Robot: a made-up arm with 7 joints. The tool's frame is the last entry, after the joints.
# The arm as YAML. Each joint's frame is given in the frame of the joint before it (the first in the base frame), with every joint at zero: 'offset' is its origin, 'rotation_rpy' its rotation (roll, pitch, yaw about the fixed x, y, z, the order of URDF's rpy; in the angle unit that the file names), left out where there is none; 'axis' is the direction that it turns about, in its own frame. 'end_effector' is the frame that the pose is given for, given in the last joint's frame.
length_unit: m
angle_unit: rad
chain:
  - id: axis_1
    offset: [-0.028, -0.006, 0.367]
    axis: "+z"
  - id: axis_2
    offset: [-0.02, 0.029, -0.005]
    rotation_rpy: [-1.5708, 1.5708, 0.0]
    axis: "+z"
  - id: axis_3
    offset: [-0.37, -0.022, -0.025]
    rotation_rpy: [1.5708, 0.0, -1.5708]
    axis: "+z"
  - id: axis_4
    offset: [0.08, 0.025, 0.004]
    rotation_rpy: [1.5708, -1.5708, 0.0]
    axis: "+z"
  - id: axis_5
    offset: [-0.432, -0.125, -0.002]
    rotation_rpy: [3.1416, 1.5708, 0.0]
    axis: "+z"
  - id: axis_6
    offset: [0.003, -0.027, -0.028]
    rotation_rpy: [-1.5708, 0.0, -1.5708]
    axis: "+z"
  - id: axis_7
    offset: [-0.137, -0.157, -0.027]
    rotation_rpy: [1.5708, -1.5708, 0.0]
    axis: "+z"
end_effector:
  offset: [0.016, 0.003, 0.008]
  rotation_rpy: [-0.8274, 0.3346, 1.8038]
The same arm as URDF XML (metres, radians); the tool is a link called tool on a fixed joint. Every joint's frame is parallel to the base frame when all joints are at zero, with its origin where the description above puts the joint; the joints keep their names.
<robot name="arm">
  <joint name="axis_1" type="continuous">
    <parent link="base_link"/>
    <child link="link1"/>
    <origin xyz="-0.028 -0.006 0.367" rpy="0 0 0"/>
    <axis xyz="0 0 1"/>
  </joint>
  <joint name="axis_2" type="continuous">
    <parent link="link1"/>
    <child link="link2"/>
    <origin xyz="-0.02 0.029 -0.005" rpy="0 0 0"/>
    <axis xyz="0 1 0"/>
  </joint>
  <joint name="axis_3" type="continuous">
    <parent link="link2"/>
    <child link="link3"/>
    <origin xyz="0.022 -0.025 0.37" rpy="0 0 0"/>
    <axis xyz="0 0 1"/>
  </joint>
  <joint name="axis_4" type="continuous">
    <parent link="link3"/>
    <child link="link4"/>
    <origin xyz="0.08 0.025 0.004" rpy="0 0 0"/>
    <axis xyz="0 -1 0"/>
  </joint>
  <joint name="axis_5" type="continuous">
    <parent link="link4"/>
    <child link="link5"/>
    <origin xyz="0.125 0.002 -0.432" rpy="0 0 0"/>
    <axis xyz="0 0 -1"/>
  </joint>
  <joint name="axis_6" type="continuous">
    <parent link="link5"/>
    <child link="link6"/>
    <origin xyz="-0.027 0.003 0.028" rpy="0 0 0"/>
    <axis xyz="0 1 0"/>
  </joint>
  <joint name="axis_7" type="continuous">
    <parent link="link6"/>
    <child link="link7"/>
    <origin xyz="0.137 -0.027 -0.157" rpy="0 0 0"/>
    <axis xyz="0 0 -1"/>
  </joint>
  <joint name="tool_joint" type="fixed">
    <parent link="link7"/>
    <child link="tool"/>
    <origin xyz="0.003 0.016 -0.008" rpy="2.3142 -0.3346 -0.233"/>
  </joint>
  <link name="base_link"/>
  <link name="link1"/>
  <link name="link2"/>
  <link name="link3"/>
  <link name="link4"/>
  <link name="link5"/>
  <link name="link6"/>
  <link name="link7"/>
  <link name="tool"/>
</robot>

